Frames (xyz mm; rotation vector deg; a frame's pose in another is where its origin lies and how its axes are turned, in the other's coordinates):
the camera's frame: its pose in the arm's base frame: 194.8 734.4 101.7 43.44 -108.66 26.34
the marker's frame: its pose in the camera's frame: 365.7 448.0 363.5 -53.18 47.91 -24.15
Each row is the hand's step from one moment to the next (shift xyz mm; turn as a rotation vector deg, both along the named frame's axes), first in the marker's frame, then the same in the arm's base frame.
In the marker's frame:
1: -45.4 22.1 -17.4 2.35 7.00 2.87
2: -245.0 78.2 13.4 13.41 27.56 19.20
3: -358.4 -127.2 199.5 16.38 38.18 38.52
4: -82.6 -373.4 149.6 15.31 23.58 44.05
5: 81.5 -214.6 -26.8 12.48 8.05 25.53
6: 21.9 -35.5 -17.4 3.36 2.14 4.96
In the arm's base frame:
1: -6.6 38.7 -36.2 0.25 5.40 5.79
2: -130.6 166.0 -147.4 -3.16 19.27 30.44
3: -382.8 11.5 -194.3 -15.31 26.97 47.42
4: -236.9 -319.4 -102.5 -23.13 13.66 44.82
5: 26.5 -227.8 -28.3 -12.48 1.35 26.74
6: 19.6 -40.3 -5.9 -1.80 0.43 6.09

